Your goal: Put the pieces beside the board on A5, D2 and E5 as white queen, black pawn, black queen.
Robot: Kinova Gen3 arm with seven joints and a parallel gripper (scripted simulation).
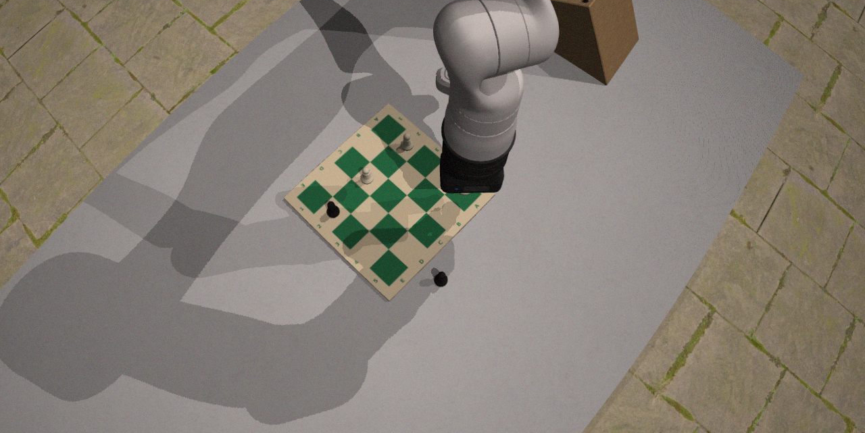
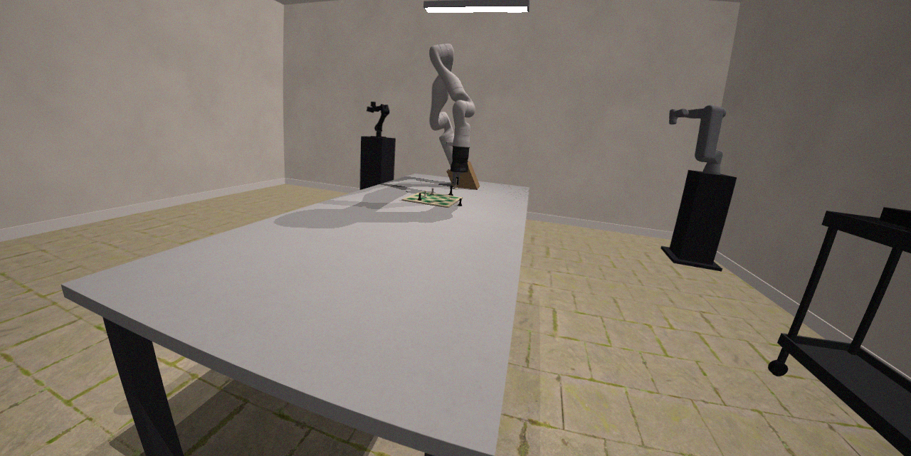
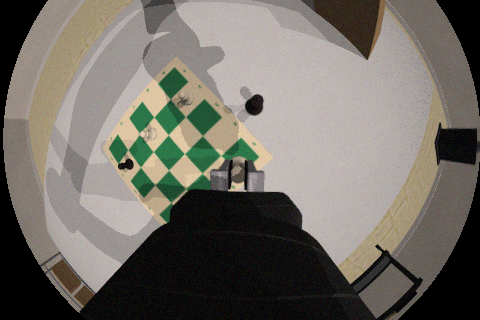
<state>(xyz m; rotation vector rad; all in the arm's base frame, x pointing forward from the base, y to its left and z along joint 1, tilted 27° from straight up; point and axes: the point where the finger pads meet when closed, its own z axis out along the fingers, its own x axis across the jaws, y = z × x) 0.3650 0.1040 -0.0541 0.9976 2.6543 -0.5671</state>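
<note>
Right now the black queen is 7 cm behind my hand, 6 cm below it and 4 cm to the right of it. Also, from my hand: chessboard 8 cm to the right, 8 cm below, 7 cm ahead; then white queen 1 cm below.
</note>
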